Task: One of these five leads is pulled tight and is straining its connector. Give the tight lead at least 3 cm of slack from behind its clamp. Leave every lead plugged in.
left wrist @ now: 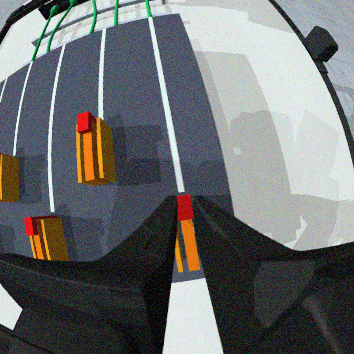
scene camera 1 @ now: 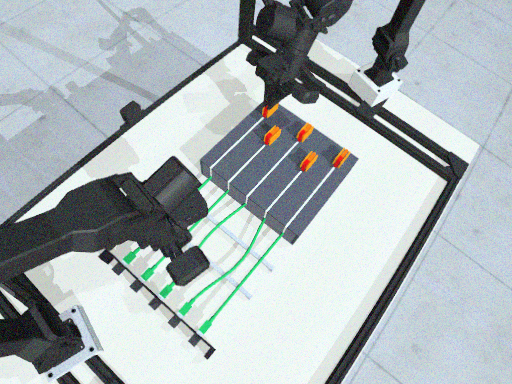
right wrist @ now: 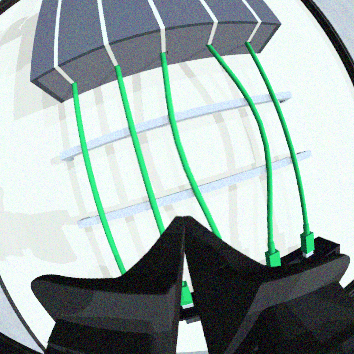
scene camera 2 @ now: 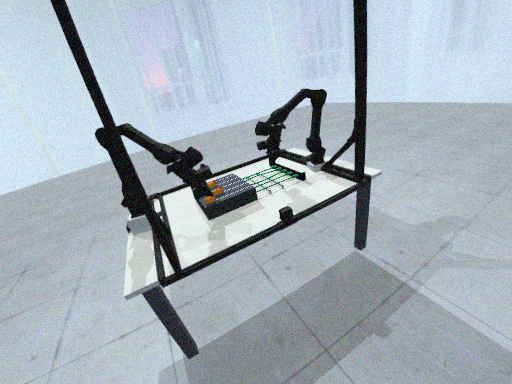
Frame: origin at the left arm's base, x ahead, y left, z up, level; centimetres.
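Where they show: left gripper, fingertip midpoint: (left wrist: 184, 203) (scene camera 1: 266, 108) (scene camera 2: 212, 195); right gripper, fingertip midpoint: (scene camera 1: 183, 236) (right wrist: 182, 222) (scene camera 2: 270, 166); left arm's base at its link origin: (scene camera 1: 378, 75) (scene camera 2: 139, 213); right arm's base at its link origin: (scene camera 1: 62, 342) (scene camera 2: 317, 162).
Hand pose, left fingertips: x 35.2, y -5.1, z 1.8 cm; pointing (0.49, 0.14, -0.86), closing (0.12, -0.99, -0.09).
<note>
Things, the pixels of their top centre, and the offset from my left fingertips. "spot": a spot on its surface instead.
- far-corner clamp at a spot on its surface: (left wrist: 189, 242) (scene camera 1: 271, 104) spot: dx -2.1, dy -0.6, dz -0.5 cm
- small black block at a spot on its surface: (left wrist: 321, 42) (scene camera 1: 137, 111) (scene camera 2: 281, 211) spot: dx +25.4, dy -19.1, dz -5.4 cm
A grey block (scene camera 1: 243, 156) (scene camera 2: 232, 200) (left wrist: 133, 88) (right wrist: 137, 21) carries five white channels, each ending in an orange clamp with a red tab. My left gripper (scene camera 1: 270, 107) (scene camera 2: 201, 187) (left wrist: 184, 203) is shut on the red tab of the far-corner clamp (scene camera 1: 270, 110) (left wrist: 189, 242). Five green leads (scene camera 1: 243, 280) (right wrist: 175, 140) run from the block's front face over two pale bars (scene camera 1: 243, 244) (right wrist: 211, 186) to plugs in a black connector strip (scene camera 1: 155, 303) (right wrist: 316, 253). My right gripper (scene camera 1: 172, 251) (scene camera 2: 273, 158) (right wrist: 182, 222) is shut and empty, hovering over the middle leads near their plugs.
The other clamps (scene camera 1: 272, 135) (scene camera 1: 305, 132) (scene camera 1: 308, 161) (left wrist: 93, 151) stand on the block. A small black block (scene camera 1: 132, 112) (left wrist: 321, 42) (scene camera 2: 286, 213) sits on the table's frame rail. White arm bases (scene camera 1: 374, 85) (scene camera 1: 79, 339) stand at two corners.
</note>
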